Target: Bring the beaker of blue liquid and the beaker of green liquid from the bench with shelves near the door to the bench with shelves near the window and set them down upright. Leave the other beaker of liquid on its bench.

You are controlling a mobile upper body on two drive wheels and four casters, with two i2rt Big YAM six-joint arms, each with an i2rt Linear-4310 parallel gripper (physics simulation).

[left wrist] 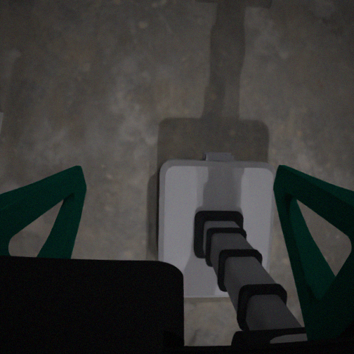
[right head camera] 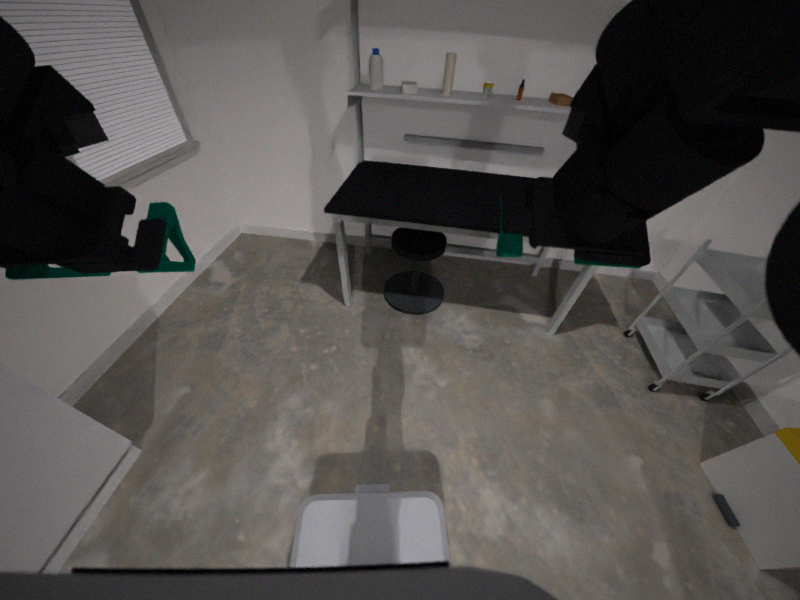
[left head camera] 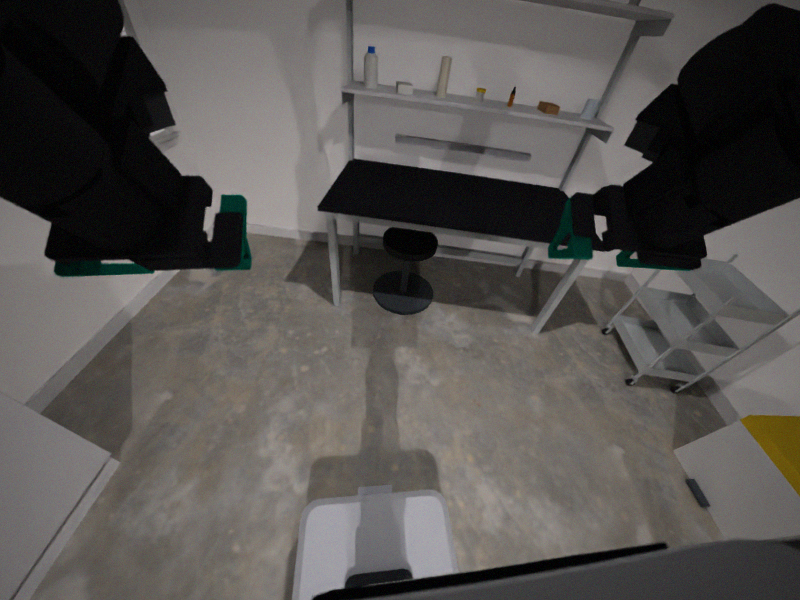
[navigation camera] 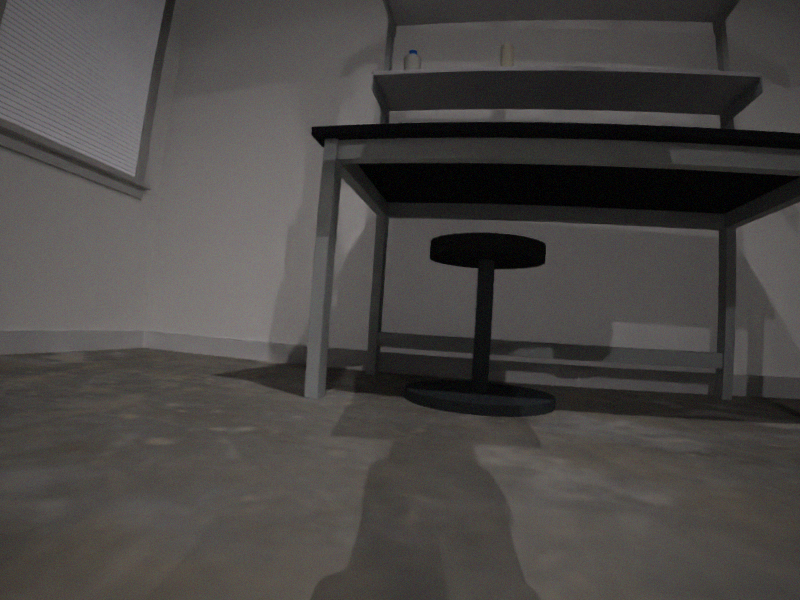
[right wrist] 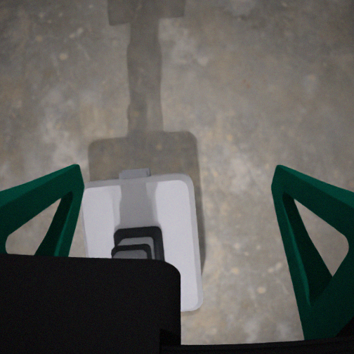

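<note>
A bench with shelves [left head camera: 445,193] [right head camera: 439,187] [navigation camera: 516,132] stands ahead against the wall, with a black top. A window with blinds [right head camera: 96,96] [navigation camera: 84,77] is in the wall to its left. No beaker of blue or green liquid shows in any view. My left gripper [left head camera: 180,266] [right head camera: 119,268] [left wrist: 179,175] is open, with nothing between its fingers, high above the floor at the left. My right gripper [left head camera: 607,255] [right head camera: 555,248] [right wrist: 177,175] is open, with nothing between its fingers, and overlaps the bench's right end in the head views.
A black stool [left head camera: 410,244] [right head camera: 418,244] [navigation camera: 487,248] stands at the bench's front. A wheeled cart [left head camera: 736,290] [right head camera: 736,271] and a white bin with a yellow lid [left head camera: 743,465] [right head camera: 749,497] stand at the right. A white flat-topped thing [left head camera: 51,484] [right head camera: 58,465] is at lower left. Bottles and small items stand on the shelf.
</note>
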